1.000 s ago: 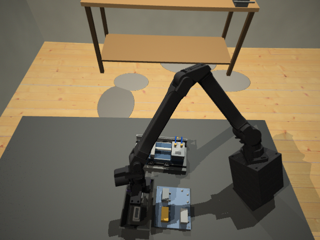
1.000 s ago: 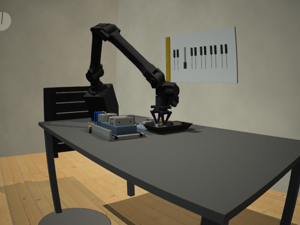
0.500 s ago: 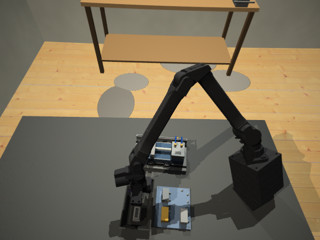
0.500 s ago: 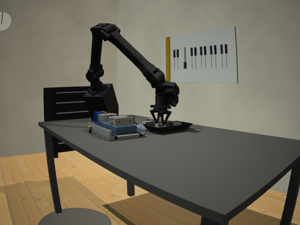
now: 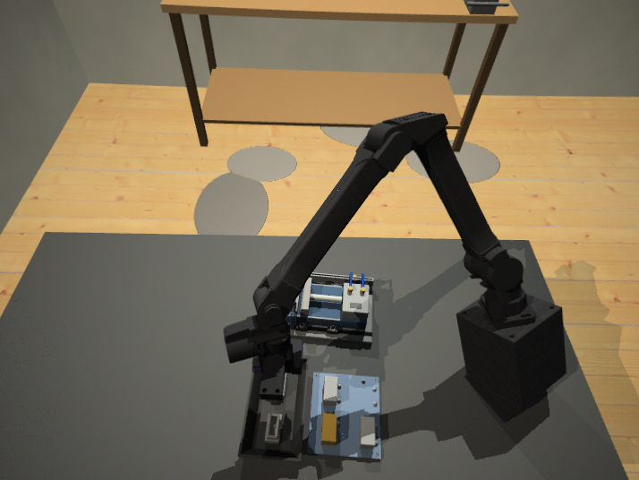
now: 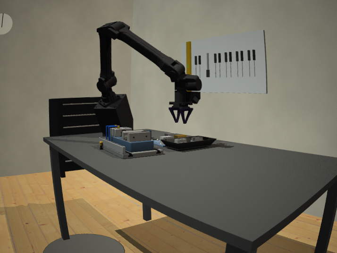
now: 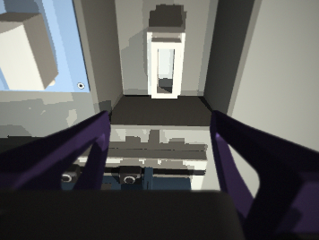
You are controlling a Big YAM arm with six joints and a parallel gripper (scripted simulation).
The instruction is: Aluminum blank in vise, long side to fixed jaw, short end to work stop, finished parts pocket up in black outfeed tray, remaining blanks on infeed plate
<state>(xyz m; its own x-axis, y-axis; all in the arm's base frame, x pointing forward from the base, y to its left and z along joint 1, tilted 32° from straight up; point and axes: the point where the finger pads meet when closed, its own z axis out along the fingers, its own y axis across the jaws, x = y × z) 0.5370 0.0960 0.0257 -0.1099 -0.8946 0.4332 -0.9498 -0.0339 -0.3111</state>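
Now: the gray aluminum blank 200 mm behind my hand, 120 mm to the left of it and 100 mm below it. Also, from my hand: brass blank (110 mm to the left, 110 mm behind, 100 mm below); infeed plate (160 mm behind, 130 mm below, 70 mm to the left); work stop rod (180 mm to the right, 40 mm below, 40 mm behind).
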